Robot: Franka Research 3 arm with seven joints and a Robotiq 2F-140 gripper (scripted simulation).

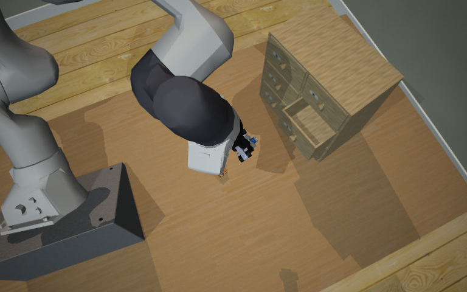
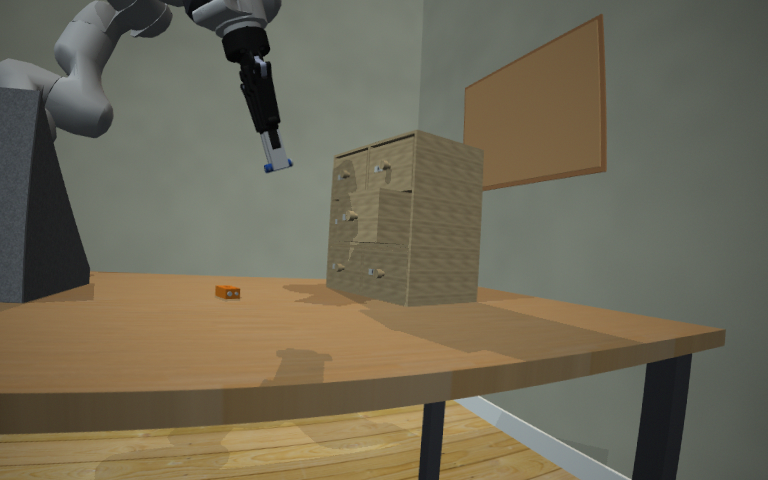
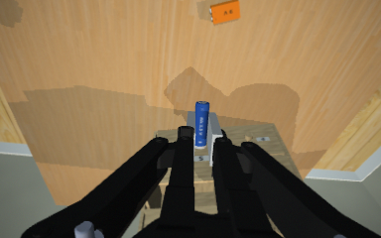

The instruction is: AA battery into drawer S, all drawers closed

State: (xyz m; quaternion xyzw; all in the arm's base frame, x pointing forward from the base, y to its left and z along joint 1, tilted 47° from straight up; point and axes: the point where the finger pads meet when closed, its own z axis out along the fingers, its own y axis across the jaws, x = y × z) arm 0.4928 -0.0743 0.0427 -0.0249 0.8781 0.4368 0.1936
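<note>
Right now my hand is 10 mm short of the blue AA battery and 20 mm above it. From my hand the other things lie so: small orange object 60 mm behind, 30 mm to the left, 250 mm below; drawer 240 mm ahead, 40 mm to the left, 120 mm below.
</note>
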